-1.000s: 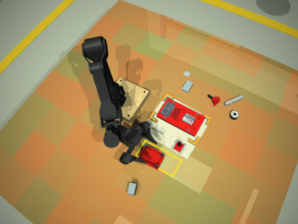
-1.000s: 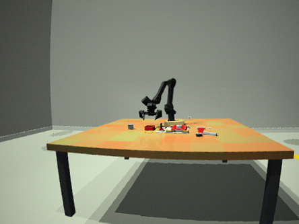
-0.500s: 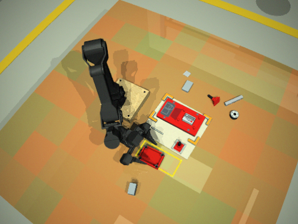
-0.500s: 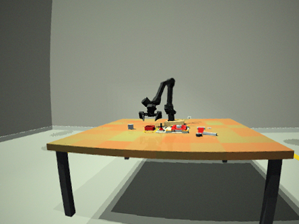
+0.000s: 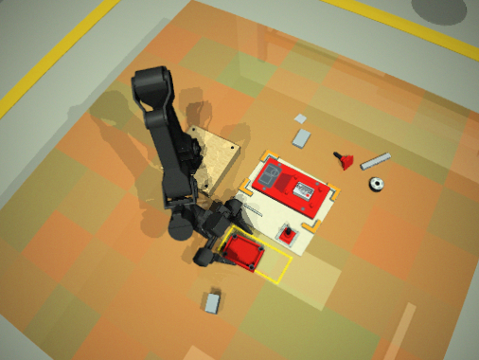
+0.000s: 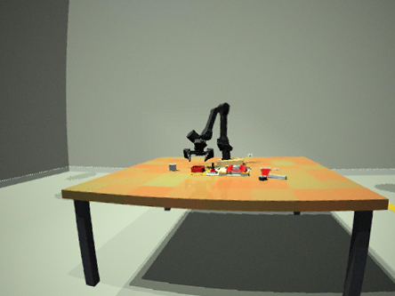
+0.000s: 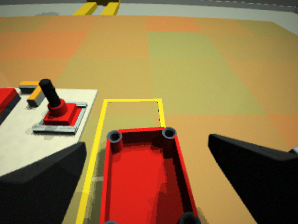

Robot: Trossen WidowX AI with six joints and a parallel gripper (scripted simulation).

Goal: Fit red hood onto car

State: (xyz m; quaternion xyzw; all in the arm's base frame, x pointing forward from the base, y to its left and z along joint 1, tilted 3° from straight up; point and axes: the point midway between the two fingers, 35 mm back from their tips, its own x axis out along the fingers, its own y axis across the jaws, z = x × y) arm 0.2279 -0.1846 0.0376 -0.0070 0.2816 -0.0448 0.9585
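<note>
My gripper tip is now 5 cm above the red hood and 1 cm past it. The rest, counted from my gripper tip: grey engine block: 23 cm to the left, 9 cm ahead, 3 cm below; silver wheel: 34 cm to the left, 28 cm ahead, 5 cm below.
</note>
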